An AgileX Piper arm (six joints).
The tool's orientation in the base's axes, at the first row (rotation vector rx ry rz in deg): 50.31 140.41 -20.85
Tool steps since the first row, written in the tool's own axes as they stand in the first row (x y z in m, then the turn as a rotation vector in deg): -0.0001 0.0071 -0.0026 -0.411 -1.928 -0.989; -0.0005 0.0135 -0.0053 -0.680 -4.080 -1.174; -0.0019 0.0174 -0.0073 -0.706 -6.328 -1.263; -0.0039 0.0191 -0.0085 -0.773 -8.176 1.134; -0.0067 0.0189 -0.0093 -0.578 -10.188 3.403
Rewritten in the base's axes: 0.0037 0.0064 0.0017 -1.349 -1.267 1.199; 0.0071 0.0121 0.0037 -2.640 -2.956 1.667; 0.0099 0.0151 0.0058 -4.119 -4.631 1.930; 0.0119 0.0159 0.0077 -4.388 -7.033 0.107; 0.0133 0.0146 0.0099 -4.984 -9.373 -1.738
